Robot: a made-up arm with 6 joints.
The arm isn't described. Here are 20 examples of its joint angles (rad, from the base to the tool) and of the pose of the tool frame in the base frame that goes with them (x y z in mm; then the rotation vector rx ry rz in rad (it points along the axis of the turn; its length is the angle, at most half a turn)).
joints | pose
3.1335 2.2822 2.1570 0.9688 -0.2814 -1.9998 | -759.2 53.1 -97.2 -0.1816 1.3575 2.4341
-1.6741 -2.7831 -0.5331 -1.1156 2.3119 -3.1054 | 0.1 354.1 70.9 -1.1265 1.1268 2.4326
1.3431 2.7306 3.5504 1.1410 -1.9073 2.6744 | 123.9 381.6 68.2 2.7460 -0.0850 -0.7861
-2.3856 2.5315 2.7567 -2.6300 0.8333 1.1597 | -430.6 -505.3 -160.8 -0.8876 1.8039 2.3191
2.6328 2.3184 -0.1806 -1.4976 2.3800 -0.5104 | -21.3 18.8 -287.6 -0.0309 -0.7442 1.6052
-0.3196 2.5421 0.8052 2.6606 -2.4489 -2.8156 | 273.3 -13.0 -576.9 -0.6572 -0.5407 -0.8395
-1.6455 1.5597 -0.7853 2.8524 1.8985 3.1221 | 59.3 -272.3 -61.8 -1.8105 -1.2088 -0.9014
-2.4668 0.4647 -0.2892 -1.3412 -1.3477 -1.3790 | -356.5 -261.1 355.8 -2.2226 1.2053 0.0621
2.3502 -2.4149 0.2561 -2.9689 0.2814 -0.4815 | 405.8 -526.9 13.1 -0.0224 -0.7975 -0.5869
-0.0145 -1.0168 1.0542 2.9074 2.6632 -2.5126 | -624.8 89.7 794.8 -0.7744 0.5275 0.3356
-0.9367 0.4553 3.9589 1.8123 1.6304 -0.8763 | -39.2 86.8 463.4 2.0678 0.5500 0.6545
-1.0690 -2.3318 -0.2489 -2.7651 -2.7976 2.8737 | -183.6 495.0 199.0 1.3084 0.9338 -1.1763
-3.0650 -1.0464 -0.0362 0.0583 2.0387 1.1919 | 240.7 101.5 782.4 1.9802 -0.0356 0.1068
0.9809 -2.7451 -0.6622 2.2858 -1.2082 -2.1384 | -285.3 -328.5 35.1 2.0093 -1.6578 -0.5250
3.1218 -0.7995 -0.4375 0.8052 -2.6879 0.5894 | 41.6 56.6 753.7 -2.6779 -0.3309 0.9942
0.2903 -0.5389 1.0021 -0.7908 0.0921 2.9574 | -166.2 -110.5 1016.2 -1.3707 -0.9954 -1.4673
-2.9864 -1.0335 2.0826 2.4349 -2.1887 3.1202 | 806.9 62.4 428.6 -1.2294 -0.9898 2.4949
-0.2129 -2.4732 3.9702 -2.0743 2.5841 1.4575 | 68.0 26.2 -198.8 0.4967 0.4164 -2.7124
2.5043 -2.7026 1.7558 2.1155 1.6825 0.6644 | 167.4 -177.4 -622.1 -0.5312 0.1992 -1.7159
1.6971 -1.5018 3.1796 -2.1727 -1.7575 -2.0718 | 27.3 -588.0 -118.8 -0.1283 -1.3638 2.2614
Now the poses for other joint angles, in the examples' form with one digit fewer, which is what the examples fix.
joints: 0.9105 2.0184 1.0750 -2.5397 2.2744 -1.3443
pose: 337 545 -333 1.055 -1.502 -1.176
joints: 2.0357 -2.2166 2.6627 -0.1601 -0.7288 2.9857
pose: 233 -283 -459 0.740 0.795 -1.239
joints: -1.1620 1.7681 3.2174 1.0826 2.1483 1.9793
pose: 151 -447 488 0.914 0.980 0.484
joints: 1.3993 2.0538 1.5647 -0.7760 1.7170 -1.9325
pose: 186 727 -248 2.794 0.057 1.134
